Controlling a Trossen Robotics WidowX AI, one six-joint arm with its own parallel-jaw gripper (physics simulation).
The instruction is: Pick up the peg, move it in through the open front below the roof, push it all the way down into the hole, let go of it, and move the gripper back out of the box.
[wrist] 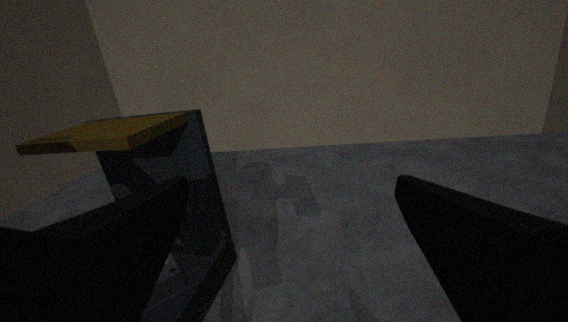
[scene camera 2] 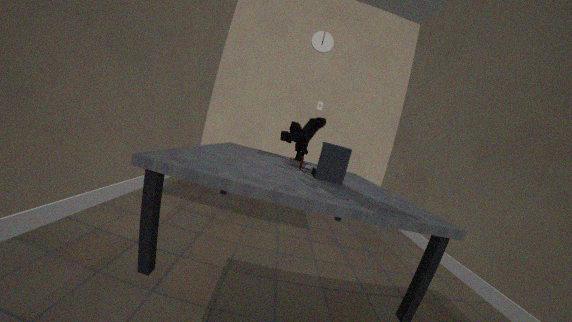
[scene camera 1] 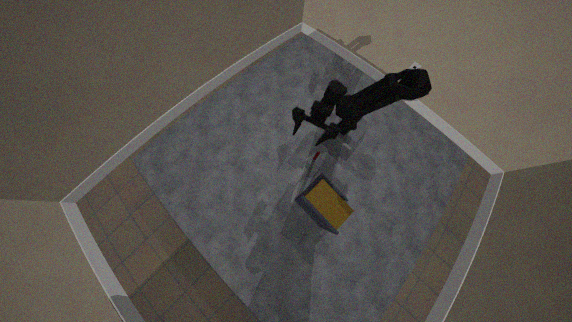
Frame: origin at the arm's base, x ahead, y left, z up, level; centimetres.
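Where they show: gripper, between the fingertips: [wrist: 293, 186] [scene camera 2: 298, 137] [scene camera 1: 304, 139]; arm's base, origin of its link: [scene camera 2: 298, 160] [scene camera 1: 343, 127].
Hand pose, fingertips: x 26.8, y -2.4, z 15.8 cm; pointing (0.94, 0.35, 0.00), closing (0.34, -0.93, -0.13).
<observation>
Things, the pixels of their top centre, and the offset from my fingertips. "pt": a spot on its surface instead. Level surfaces: height alone.
- thin red peg, centre of its top: [scene camera 1: 318, 152] [scene camera 2: 303, 157] dx -5.7, dy +5.3, dz -11.2 cm
- dark blue-grey box, centre of its top: [wrist: 72, 138] [scene camera 1: 336, 196] [scene camera 2: 334, 145] dx +4.7, dy +21.5, dz +1.1 cm
- flat yellow roof, a spot on its surface: [wrist: 107, 134] pt dx +5.5, dy +18.0, dz +1.1 cm
- grey table, height of its surface: dz -19.2 cm
The thin red peg [scene camera 1: 316, 155] [scene camera 2: 301, 163] stands upright on the table, beside the box; it does not show in the wrist view. The dark blue-grey box [scene camera 1: 317, 215] [scene camera 2: 334, 163] [wrist: 206, 165] has a flat yellow roof [scene camera 1: 328, 204] [wrist: 107, 134]. In the wrist view the box is at the left, partly behind the left finger, and part of its inside shows under the roof. The hole cannot be made out clearly. My gripper [scene camera 1: 305, 139] [wrist: 293, 186] is open and empty, with its fingers wide apart. In scene camera 1 its fingertips show close to the peg, on the side away from the box.
The grey table [scene camera 1: 215, 165] [scene camera 2: 225, 170] carries the arm, the peg and the box. The black arm [scene camera 1: 375, 97] [scene camera 2: 312, 129] reaches from the upper right in scene camera 1. Shadows of the arm and box fall across the table.
</observation>
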